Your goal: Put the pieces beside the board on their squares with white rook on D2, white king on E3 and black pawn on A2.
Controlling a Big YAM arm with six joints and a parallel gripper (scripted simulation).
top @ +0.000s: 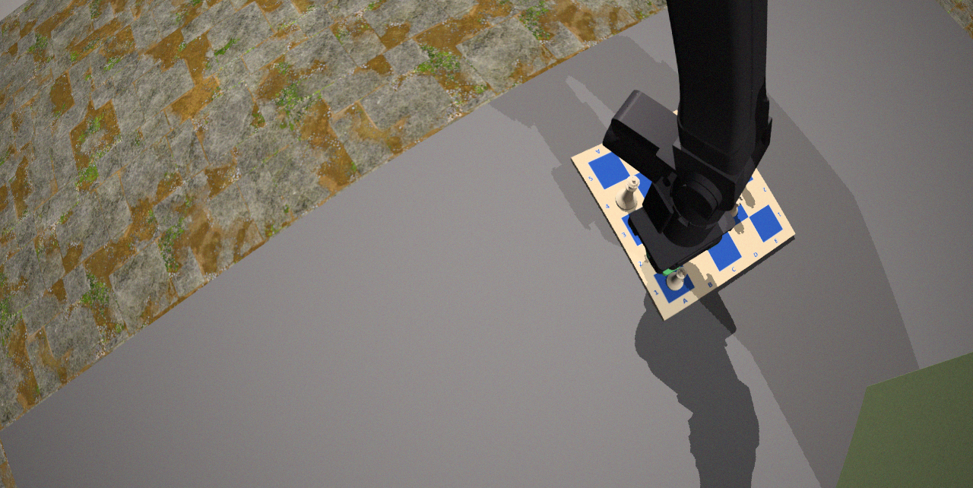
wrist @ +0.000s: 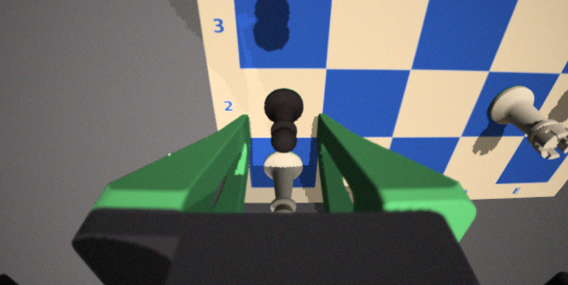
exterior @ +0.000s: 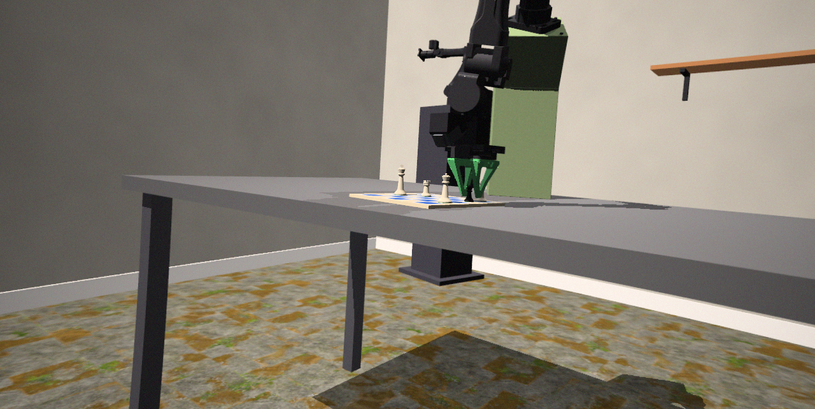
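Right now the black pawn is 10 mm ahead of my hand. Round my hand: board (70 mm to the right, 50 mm ahead, 20 mm below); white pawn (30 mm behind); white king (150 mm to the right, 60 mm ahead, 10 mm above).
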